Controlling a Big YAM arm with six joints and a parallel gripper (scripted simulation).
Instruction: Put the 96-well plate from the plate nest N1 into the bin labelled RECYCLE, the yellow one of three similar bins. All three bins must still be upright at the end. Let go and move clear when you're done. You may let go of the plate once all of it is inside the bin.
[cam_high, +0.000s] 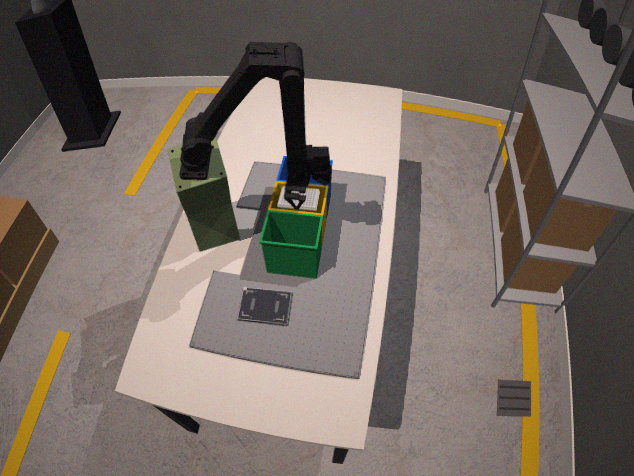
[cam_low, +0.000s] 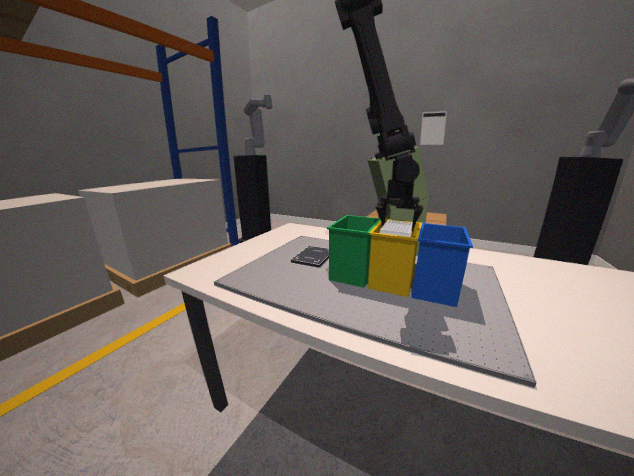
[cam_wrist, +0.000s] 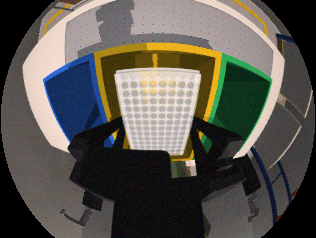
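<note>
Now: hand right at the white 96-well plate. The rest, counted from my hand: green bin 20 mm behind, 130 mm to the right, 90 mm below; blue bin 20 mm ahead, 130 mm to the left, 90 mm below; yellow bin 90 mm below.
</note>
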